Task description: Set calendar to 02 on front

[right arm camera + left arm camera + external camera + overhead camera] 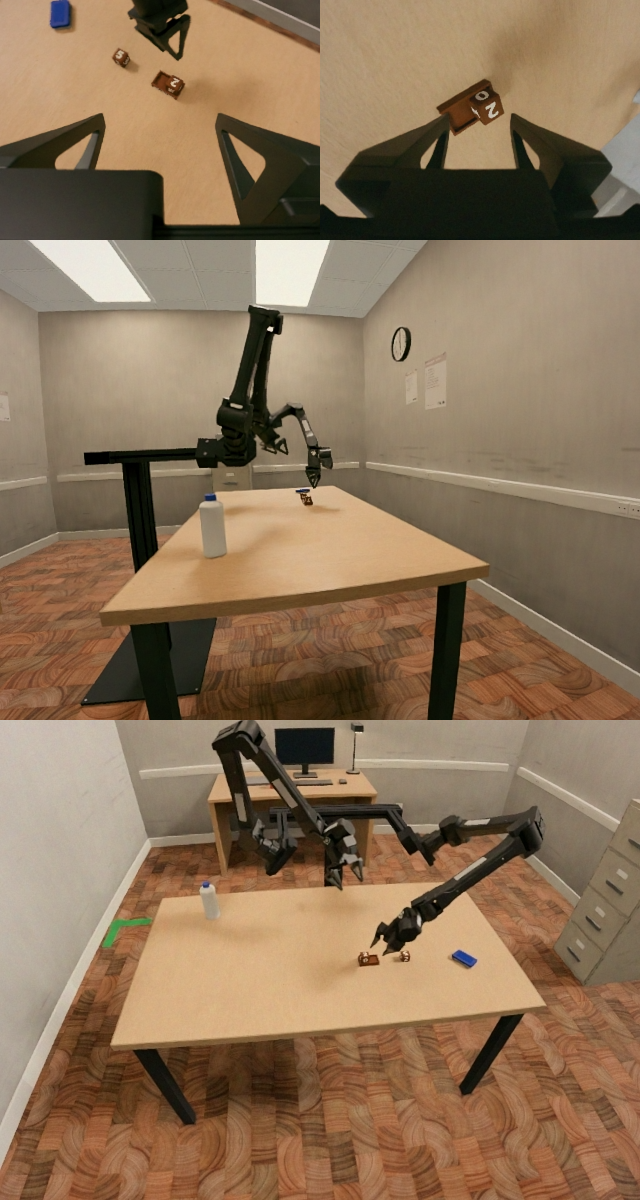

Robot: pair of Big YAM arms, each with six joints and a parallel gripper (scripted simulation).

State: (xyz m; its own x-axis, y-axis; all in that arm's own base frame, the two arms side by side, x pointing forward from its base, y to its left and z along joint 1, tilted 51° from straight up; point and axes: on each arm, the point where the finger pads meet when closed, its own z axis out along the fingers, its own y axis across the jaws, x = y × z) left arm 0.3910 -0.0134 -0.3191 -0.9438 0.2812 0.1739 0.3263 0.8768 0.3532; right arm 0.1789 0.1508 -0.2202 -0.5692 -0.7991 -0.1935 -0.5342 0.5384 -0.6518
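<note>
Now: left hand 80 mm above the brown calendar tray, 40 mm past it and 10 mm to the left of it. Round my left hand: flat blue block 370 mm to the left, 80 mm below, 10 mm ahead.
</note>
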